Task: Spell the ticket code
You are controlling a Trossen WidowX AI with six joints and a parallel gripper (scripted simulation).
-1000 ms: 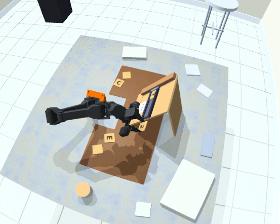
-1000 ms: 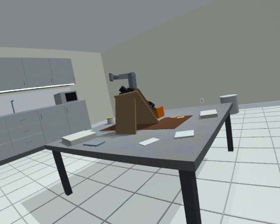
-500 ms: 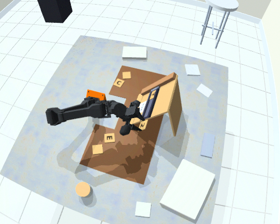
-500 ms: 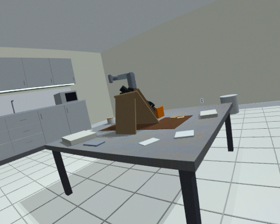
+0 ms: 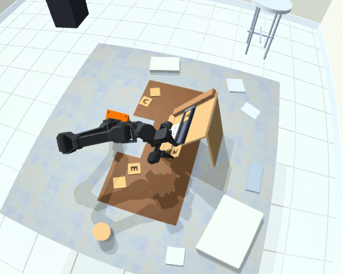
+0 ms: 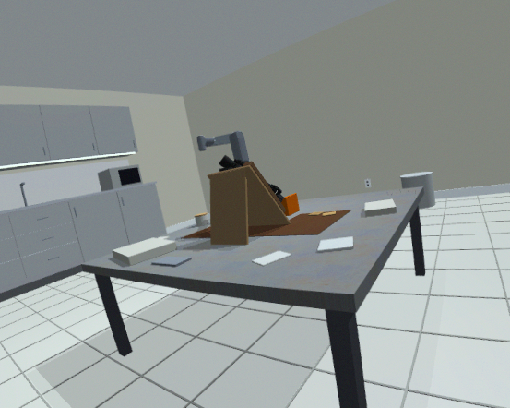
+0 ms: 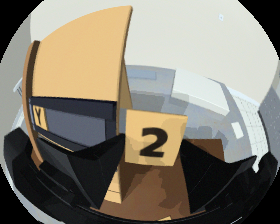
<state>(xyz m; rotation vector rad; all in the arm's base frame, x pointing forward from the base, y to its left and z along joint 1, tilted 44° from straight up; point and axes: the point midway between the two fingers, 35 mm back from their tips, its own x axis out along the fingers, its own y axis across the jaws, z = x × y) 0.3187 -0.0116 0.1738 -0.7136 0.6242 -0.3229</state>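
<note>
My gripper tip is now 140 mm to the right of the white ticket, 80 mm above it and 40 mm past it. Also, from my gripper tip: grey card: 400 mm ahead, 160 mm below, 30 mm to the left; white box: 320 mm ahead, 260 mm to the right, 150 mm below; brown mat: 170 mm below, 140 mm behind, 120 mm to the left.
</note>
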